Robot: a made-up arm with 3 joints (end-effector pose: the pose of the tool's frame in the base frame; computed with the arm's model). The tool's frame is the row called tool.
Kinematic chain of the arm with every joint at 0, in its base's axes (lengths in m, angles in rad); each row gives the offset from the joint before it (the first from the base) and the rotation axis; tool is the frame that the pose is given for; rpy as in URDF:
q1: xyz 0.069 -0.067 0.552 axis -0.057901 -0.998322 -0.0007
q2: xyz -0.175 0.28 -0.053 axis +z
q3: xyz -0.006 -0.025 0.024 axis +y
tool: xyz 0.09 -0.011 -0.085 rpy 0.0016 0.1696 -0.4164
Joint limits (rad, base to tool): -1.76..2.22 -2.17..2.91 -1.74..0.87
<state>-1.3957 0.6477 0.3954</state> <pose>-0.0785 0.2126 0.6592 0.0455 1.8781 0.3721</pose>
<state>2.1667 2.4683 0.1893</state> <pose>0.3214 0.2560 0.4393 -2.2625 -1.0262 0.6555</pose>
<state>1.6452 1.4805 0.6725</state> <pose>0.2477 0.2028 0.4093 -1.2713 -0.8502 0.1612</pose>
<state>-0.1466 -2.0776 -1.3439</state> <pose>-0.1760 0.1451 0.6299 -1.1849 -0.9826 -1.9734</pose>
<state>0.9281 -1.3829 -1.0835</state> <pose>-0.0496 0.0930 0.3994 0.3428 -1.6794 -1.8028</pose>
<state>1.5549 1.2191 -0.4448</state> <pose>0.1554 0.2946 0.4271 -0.5112 -1.5580 0.8648</pose>
